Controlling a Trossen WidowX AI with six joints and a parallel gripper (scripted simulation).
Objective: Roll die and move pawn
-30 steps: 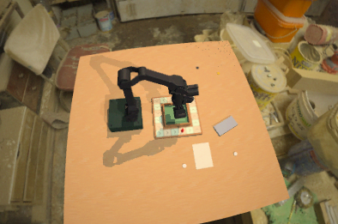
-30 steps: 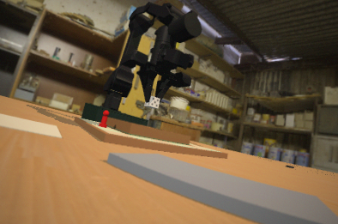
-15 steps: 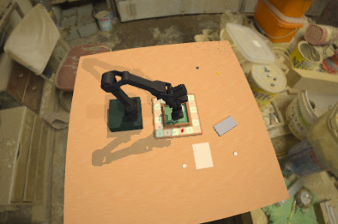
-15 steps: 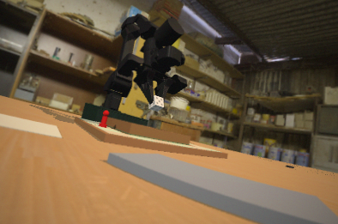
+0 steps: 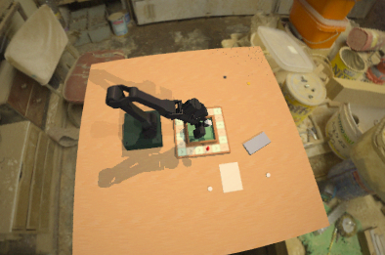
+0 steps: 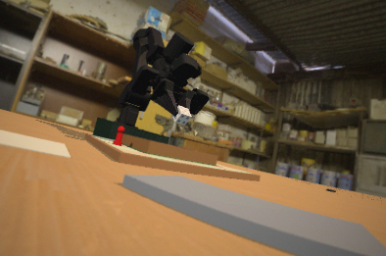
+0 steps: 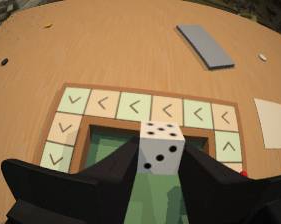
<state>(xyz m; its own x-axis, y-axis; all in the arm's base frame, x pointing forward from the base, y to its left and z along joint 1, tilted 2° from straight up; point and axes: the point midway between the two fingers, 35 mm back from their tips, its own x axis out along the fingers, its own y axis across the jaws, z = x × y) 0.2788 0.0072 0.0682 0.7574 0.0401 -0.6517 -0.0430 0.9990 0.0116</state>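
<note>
The white die lies right at my gripper tip. Also, from my gripper tip: green dice tray (9 cm below, 4 cm behind); cream card (27 cm to the right, 9 cm below, 9 cm ahead); red pawn (11 cm to the right, 7 cm below, 1 cm behind).
</note>
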